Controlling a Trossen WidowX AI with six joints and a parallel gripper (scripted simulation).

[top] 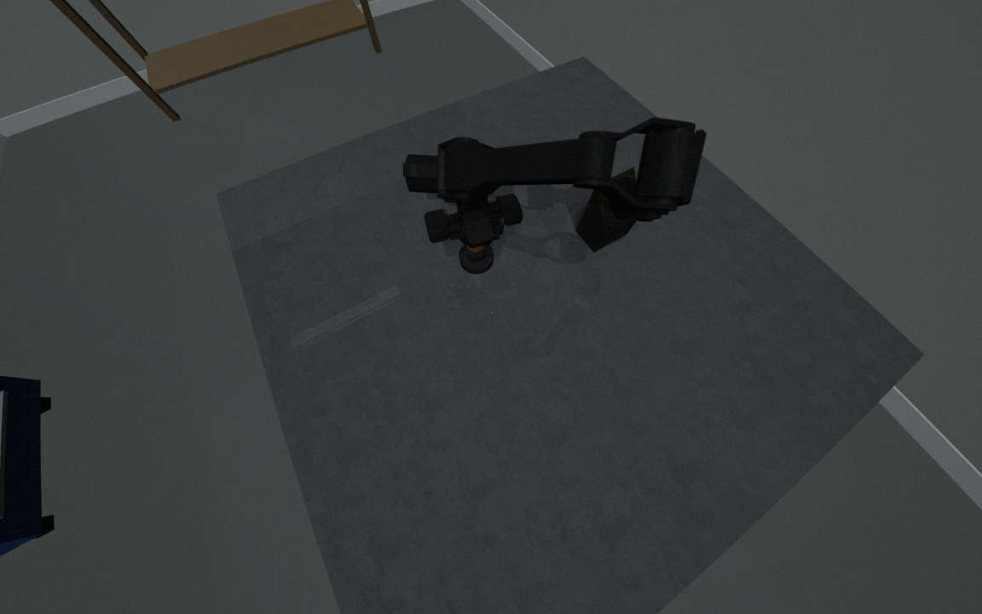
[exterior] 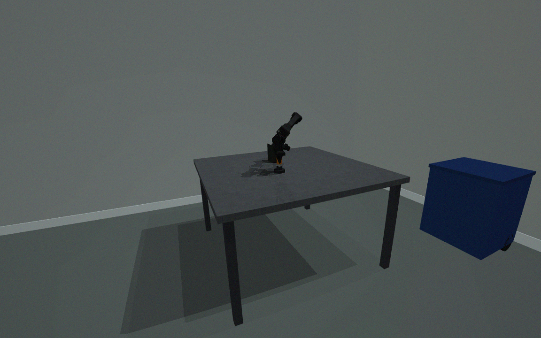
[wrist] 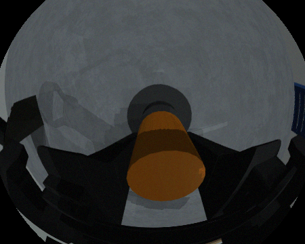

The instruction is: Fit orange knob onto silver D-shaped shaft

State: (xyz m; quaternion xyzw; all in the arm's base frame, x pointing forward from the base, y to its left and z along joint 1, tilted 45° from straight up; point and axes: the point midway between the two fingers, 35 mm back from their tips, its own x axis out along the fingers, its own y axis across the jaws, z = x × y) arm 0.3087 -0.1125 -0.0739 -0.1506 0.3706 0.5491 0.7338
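Now: gripper tip 4 cm below the orange knob. Also, from my gripper tip: pedestal: 4 cm below.
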